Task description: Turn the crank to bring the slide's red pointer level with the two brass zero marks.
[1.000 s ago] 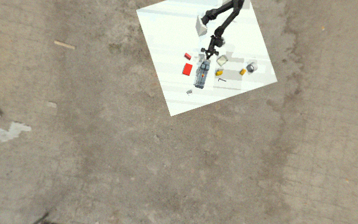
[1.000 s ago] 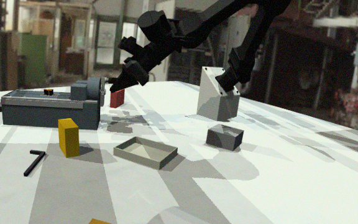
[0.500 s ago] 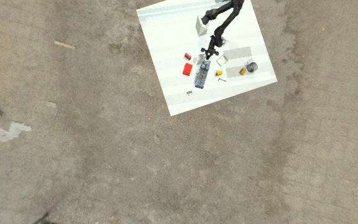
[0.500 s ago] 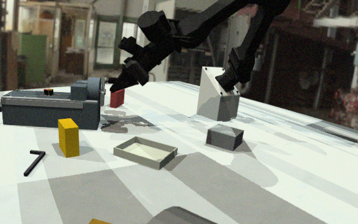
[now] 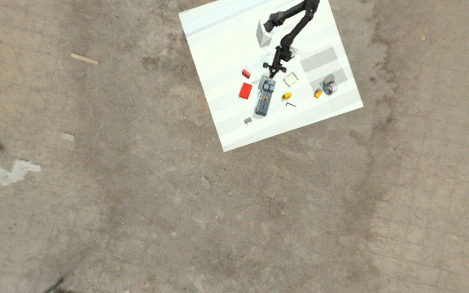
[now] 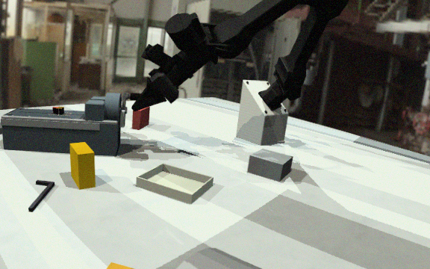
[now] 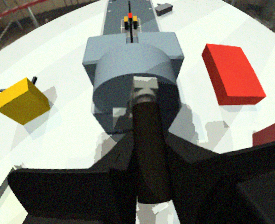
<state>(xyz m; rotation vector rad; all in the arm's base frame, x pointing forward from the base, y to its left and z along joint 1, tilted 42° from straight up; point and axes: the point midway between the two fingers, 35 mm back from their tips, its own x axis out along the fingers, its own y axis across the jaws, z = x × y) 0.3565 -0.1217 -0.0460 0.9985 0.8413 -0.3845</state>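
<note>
Now: the dark crank handle 10 mm behind my gripper tip, 10 mm to the left of it and 30 mm above it. Also, from my gripper tip: red pointer: 130 mm ahead, 110 mm to the right, 10 mm below; shallow grey tray: 60 mm ahead, 190 mm to the left, 90 mm below; yellow block: 180 mm ahead, 90 mm to the left, 60 mm below.
</note>
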